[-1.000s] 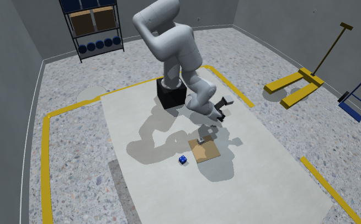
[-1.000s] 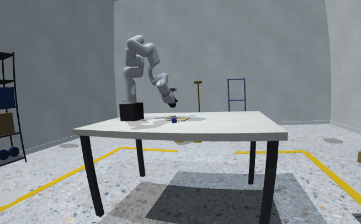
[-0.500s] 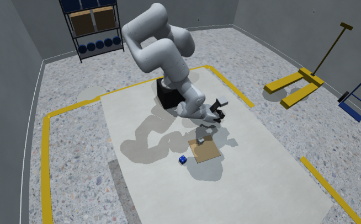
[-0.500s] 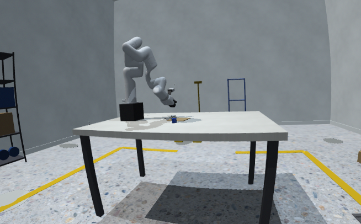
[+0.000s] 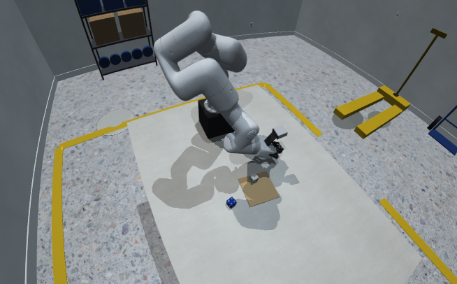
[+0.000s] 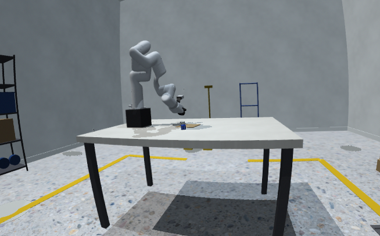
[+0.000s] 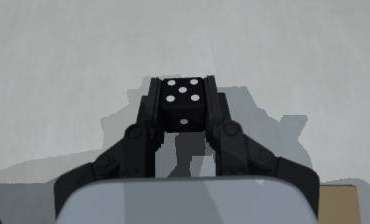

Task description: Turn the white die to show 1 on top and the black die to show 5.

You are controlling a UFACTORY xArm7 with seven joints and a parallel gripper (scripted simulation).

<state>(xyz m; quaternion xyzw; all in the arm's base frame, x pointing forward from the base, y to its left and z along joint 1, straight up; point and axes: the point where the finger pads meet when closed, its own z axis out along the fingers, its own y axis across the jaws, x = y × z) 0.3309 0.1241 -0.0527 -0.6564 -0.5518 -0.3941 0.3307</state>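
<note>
The white die lies 4 cm ahead of my hand, 15 cm to the right of it and 7 cm below it. The rest, counted from my hand: black die: 1 cm to the left; blue die: 9 cm ahead, 30 cm to the right, 7 cm below; tan mat: 9 cm ahead, 16 cm to the right, 9 cm below.
</note>
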